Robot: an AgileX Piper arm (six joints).
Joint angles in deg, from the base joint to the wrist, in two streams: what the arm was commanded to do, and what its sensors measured. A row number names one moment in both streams.
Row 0, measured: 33.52 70.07 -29.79 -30.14 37.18 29.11
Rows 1 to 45, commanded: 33.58 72.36 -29.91 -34.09 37.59 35.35; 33.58 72.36 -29.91 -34.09 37.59 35.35; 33.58 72.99 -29.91 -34.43 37.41 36.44; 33.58 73.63 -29.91 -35.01 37.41 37.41; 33.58 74.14 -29.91 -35.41 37.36 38.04; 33.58 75.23 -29.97 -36.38 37.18 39.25; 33.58 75.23 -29.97 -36.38 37.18 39.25; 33.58 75.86 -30.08 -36.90 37.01 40.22; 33.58 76.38 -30.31 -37.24 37.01 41.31; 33.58 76.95 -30.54 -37.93 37.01 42.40; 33.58 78.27 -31.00 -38.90 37.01 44.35; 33.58 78.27 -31.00 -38.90 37.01 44.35; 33.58 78.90 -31.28 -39.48 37.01 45.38; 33.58 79.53 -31.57 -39.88 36.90 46.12; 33.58 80.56 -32.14 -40.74 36.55 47.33; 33.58 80.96 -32.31 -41.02 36.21 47.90; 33.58 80.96 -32.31 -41.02 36.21 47.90; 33.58 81.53 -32.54 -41.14 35.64 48.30; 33.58 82.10 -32.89 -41.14 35.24 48.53; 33.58 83.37 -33.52 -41.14 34.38 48.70; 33.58 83.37 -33.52 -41.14 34.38 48.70; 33.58 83.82 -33.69 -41.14 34.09 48.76; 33.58 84.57 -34.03 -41.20 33.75 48.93; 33.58 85.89 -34.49 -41.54 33.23 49.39; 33.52 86.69 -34.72 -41.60 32.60 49.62; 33.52 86.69 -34.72 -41.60 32.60 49.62; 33.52 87.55 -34.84 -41.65 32.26 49.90; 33.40 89.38 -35.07 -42.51 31.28 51.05; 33.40 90.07 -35.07 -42.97 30.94 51.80; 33.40 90.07 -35.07 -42.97 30.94 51.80; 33.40 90.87 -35.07 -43.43 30.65 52.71; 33.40 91.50 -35.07 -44.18 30.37 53.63; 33.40 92.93 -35.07 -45.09 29.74 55.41; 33.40 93.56 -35.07 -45.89 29.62 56.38; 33.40 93.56 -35.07 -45.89 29.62 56.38; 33.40 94.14 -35.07 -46.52 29.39 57.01; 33.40 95.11 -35.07 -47.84 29.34 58.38; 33.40 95.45 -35.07 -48.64 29.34 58.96; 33.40 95.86 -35.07 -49.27 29.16 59.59; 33.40 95.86 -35.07 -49.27 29.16 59.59; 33.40 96.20 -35.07 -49.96 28.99 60.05; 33.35 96.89 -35.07 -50.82 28.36 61.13; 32.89 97.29 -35.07 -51.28 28.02 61.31; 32.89 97.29 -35.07 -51.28 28.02 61.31; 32.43 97.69 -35.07 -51.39 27.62 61.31
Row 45, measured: 33.40 96.89 -34.66 -48.82 27.79 60.16
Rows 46 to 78, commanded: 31.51 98.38 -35.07 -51.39 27.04 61.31; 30.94 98.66 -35.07 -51.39 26.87 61.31; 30.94 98.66 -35.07 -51.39 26.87 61.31; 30.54 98.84 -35.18 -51.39 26.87 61.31; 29.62 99.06 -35.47 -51.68 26.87 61.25; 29.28 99.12 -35.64 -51.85 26.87 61.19; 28.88 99.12 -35.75 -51.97 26.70 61.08; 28.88 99.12 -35.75 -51.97 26.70 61.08; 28.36 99.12 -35.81 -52.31 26.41 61.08; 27.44 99.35 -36.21 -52.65 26.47 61.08; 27.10 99.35 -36.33 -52.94 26.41 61.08; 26.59 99.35 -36.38 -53.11 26.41 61.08; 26.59 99.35 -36.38 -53.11 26.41 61.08; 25.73 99.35 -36.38 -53.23 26.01 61.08; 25.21 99.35 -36.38 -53.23 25.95 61.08; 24.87 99.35 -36.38 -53.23 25.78 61.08; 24.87 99.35 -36.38 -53.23 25.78 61.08; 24.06 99.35 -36.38 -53.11 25.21 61.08; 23.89 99.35 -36.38 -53.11 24.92 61.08; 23.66 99.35 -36.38 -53.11 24.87 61.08; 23.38 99.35 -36.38 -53.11 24.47 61.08; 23.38 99.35 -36.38 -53.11 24.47 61.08; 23.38 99.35 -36.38 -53.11 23.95 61.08; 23.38 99.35 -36.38 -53.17 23.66 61.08; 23.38 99.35 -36.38 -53.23 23.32 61.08; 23.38 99.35 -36.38 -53.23 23.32 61.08; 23.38 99.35 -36.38 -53.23 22.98 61.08; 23.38 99.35 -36.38 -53.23 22.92 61.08; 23.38 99.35 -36.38 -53.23 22.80 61.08; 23.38 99.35 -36.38 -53.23 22.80 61.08; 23.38 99.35 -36.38 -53.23 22.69 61.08; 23.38 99.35 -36.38 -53.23 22.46 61.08; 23.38 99.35 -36.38 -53.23 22.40 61.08
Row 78, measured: 23.66 99.41 -36.10 -52.02 22.46 61.13
